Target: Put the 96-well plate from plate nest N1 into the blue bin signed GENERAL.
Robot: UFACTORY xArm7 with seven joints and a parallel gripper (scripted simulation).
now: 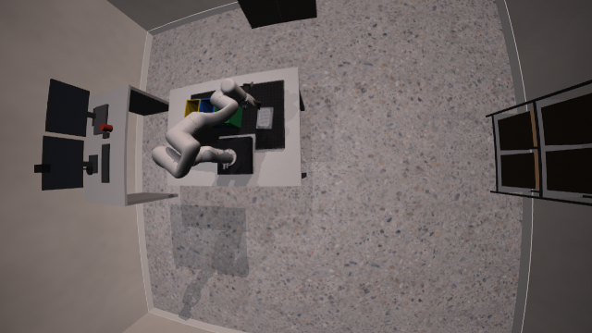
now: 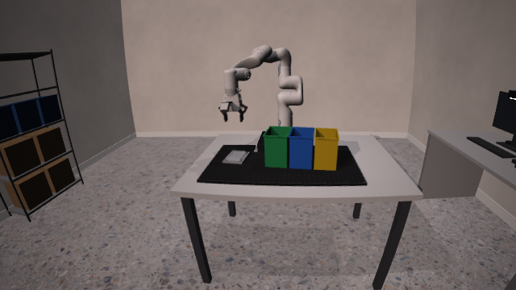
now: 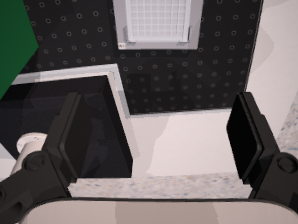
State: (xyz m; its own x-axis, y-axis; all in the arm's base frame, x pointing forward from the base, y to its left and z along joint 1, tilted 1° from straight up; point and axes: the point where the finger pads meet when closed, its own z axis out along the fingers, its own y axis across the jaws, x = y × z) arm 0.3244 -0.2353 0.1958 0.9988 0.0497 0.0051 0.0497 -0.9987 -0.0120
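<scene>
The 96-well plate is 22 cm below my hand. From my hand the other things lie so: green bin (25 cm to the left, 15 cm below, 1 cm behind); grey plate nest (23 cm below); blue bin (38 cm to the left, 15 cm below, 1 cm behind).
</scene>
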